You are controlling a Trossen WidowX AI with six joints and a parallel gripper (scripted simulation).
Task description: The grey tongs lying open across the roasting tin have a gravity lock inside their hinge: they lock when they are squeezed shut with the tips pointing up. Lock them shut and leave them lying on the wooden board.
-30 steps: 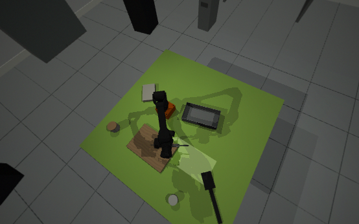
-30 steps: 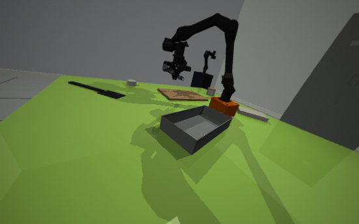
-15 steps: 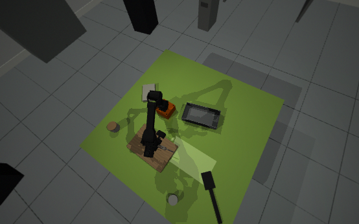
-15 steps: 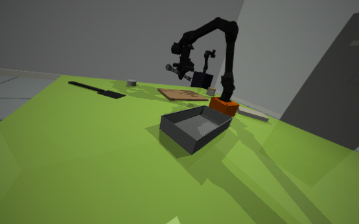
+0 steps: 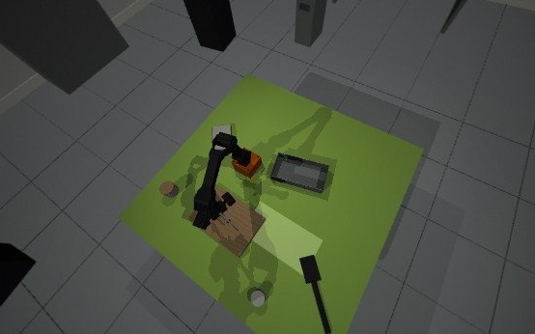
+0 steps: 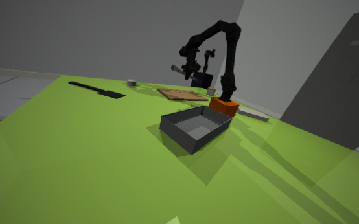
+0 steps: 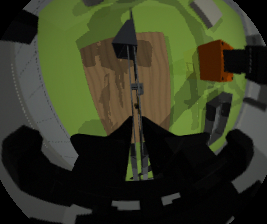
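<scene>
Right now my gripper tip is 120 mm above the wooden board. From my gripper tip the other things lie so: flat block (280 mm behind, 440 mm to the left, 110 mm below); then brown-topped cylinder (380 mm behind, 10 mm to the left, 90 mm below); then roasting tin (270 mm ahead, 400 mm to the left, 100 mm below).
</scene>
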